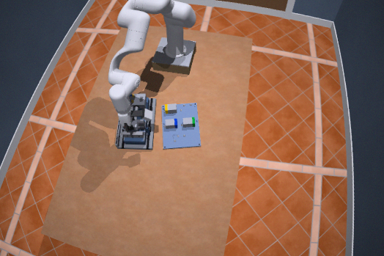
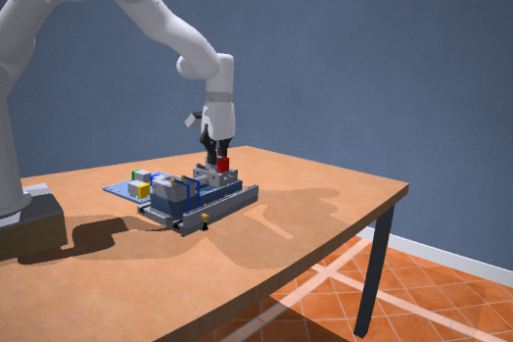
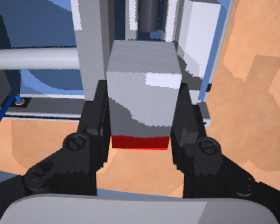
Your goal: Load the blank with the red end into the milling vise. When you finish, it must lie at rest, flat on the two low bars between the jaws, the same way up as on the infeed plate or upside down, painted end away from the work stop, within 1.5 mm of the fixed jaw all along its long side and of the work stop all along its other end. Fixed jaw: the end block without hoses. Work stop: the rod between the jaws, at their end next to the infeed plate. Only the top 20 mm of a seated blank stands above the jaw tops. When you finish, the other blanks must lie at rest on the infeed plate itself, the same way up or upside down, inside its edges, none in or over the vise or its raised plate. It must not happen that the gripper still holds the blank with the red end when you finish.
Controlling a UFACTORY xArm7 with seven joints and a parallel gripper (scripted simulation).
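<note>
My hand is 2 cm above the red-ended blank. From my hand the other things lie so: hosed block 16 cm behind, 6 cm below, 4 cm to the right; work stop rod 5 cm to the left, 5 cm below, 1 cm behind; grey end block 6 cm below, 3 cm behind.
</note>
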